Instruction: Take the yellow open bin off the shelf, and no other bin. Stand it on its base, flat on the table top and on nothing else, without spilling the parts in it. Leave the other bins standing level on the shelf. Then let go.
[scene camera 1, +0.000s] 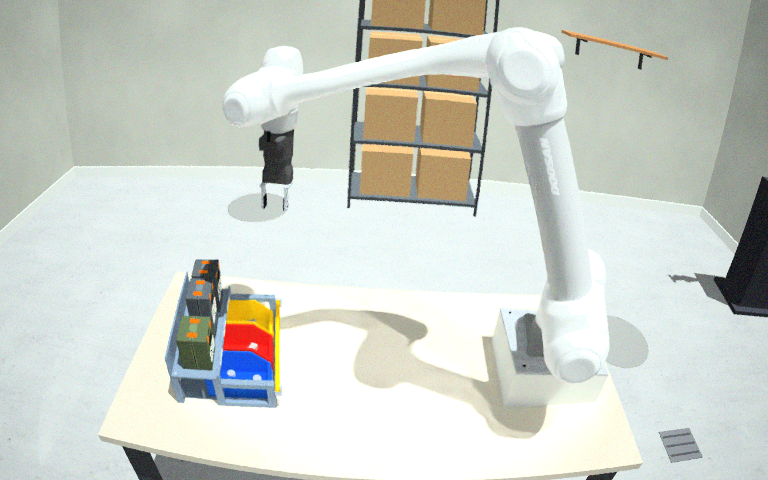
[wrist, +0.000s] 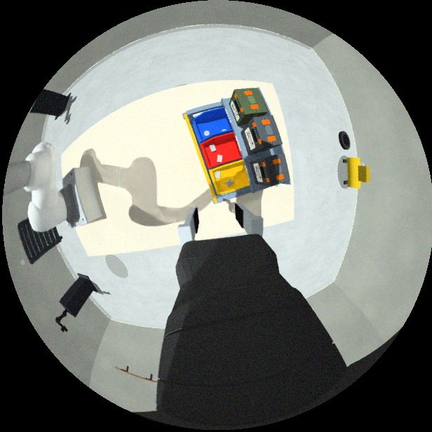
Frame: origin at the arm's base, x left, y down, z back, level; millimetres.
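Seen in the pictures: gripper, fingertip midpoint: (scene camera 1: 274, 208).
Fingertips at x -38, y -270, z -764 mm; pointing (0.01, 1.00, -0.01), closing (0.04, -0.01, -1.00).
A point is followed by its place in that frame.
The yellow open bin (scene camera 1: 242, 309) {z -880, x -33, y 66 mm} (wrist: 239, 173) stands level at one end of the blue-grey shelf (scene camera 1: 246, 384) {z -755, x 292, y 33 mm} (wrist: 236, 125), with a whitish part and a grey part in it in the wrist view. The red bin (scene camera 1: 236, 335) {z -861, x 78, y 73 mm} (wrist: 228, 145) stands beside it, and the blue bin (scene camera 1: 240, 361) {z -813, x 180, y 69 mm} (wrist: 212, 120) is beyond the red one; both stand level and hold small white parts. My gripper (scene camera 1: 275, 207) {z -764, x -38, y -270 mm} (wrist: 216, 212) is open and empty, pointing down. It hangs high above the bins and touches nothing; in the wrist view its fingers lie just off the yellow bin's end of the shelf.
A yellow rail (scene camera 1: 278, 345) {z -726, x 105, y 52 mm} (wrist: 197, 150) runs along the shelf's front. Behind the bins, a green case (scene camera 1: 195, 345) {z -875, x 299, y -67 mm} (wrist: 250, 107), a grey case (scene camera 1: 199, 300) {z -906, x 180, y -110 mm} (wrist: 262, 132) and a dark case (wrist: 267, 170) stand higher on the shelf. The arm's base block (scene camera 1: 557, 390) {z 15, x 144, y 58 mm} stands at the table's other end.
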